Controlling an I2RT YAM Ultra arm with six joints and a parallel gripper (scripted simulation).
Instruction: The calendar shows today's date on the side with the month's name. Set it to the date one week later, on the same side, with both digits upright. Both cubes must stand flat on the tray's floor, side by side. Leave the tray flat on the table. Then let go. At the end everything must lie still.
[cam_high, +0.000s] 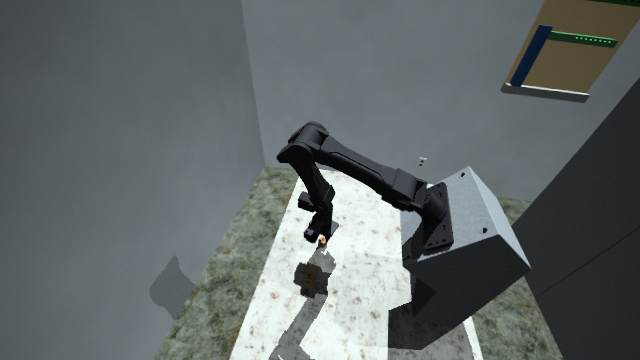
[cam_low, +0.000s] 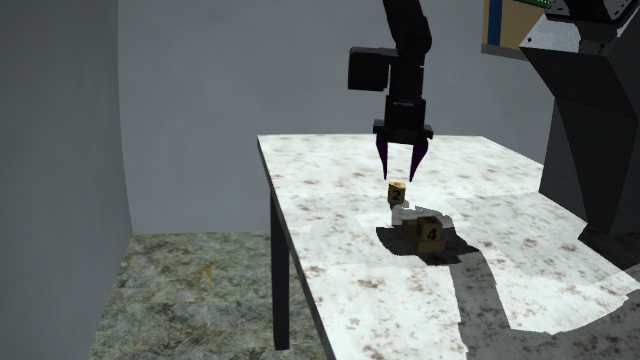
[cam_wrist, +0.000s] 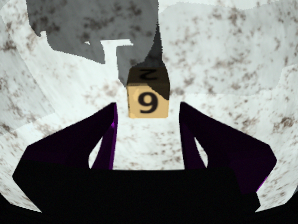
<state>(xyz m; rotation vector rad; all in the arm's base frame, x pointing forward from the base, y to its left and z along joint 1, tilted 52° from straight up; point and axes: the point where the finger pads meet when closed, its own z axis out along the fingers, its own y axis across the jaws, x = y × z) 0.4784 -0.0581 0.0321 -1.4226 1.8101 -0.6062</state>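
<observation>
Now: hand 30 mm above the wooden digit cube.
</observation>
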